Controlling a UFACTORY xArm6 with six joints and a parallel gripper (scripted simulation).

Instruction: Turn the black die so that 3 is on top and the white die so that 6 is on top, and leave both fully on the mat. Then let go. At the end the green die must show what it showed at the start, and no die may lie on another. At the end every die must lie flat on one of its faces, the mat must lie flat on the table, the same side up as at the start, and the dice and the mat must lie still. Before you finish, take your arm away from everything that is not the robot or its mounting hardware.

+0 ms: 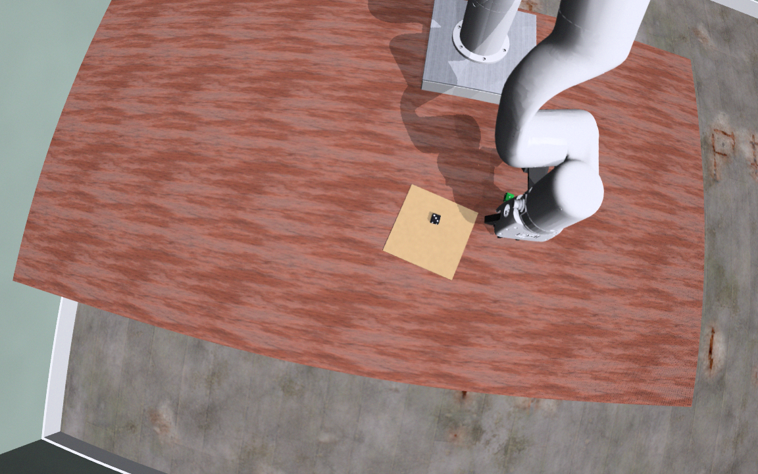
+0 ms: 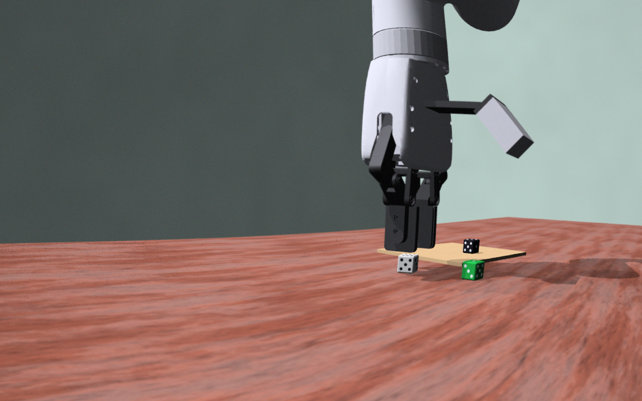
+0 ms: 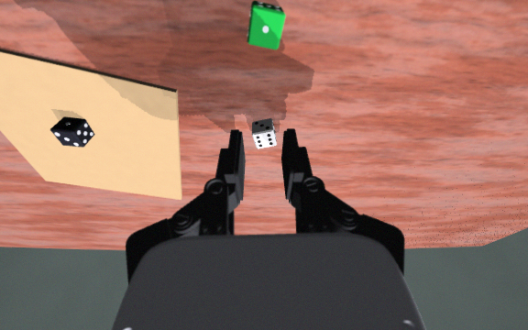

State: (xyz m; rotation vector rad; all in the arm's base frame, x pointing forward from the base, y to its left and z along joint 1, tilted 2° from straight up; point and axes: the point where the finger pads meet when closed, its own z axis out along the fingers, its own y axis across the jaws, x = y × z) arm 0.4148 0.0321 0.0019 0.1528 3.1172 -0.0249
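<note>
Now: the white die 3 cm below my hand. The rest, counted from my hand: green die 7 cm behind, 1 cm to the left, 3 cm below; tan mat 15 cm to the right, 4 cm below; black die 2 cm behind, 14 cm to the right, 3 cm below.
</note>
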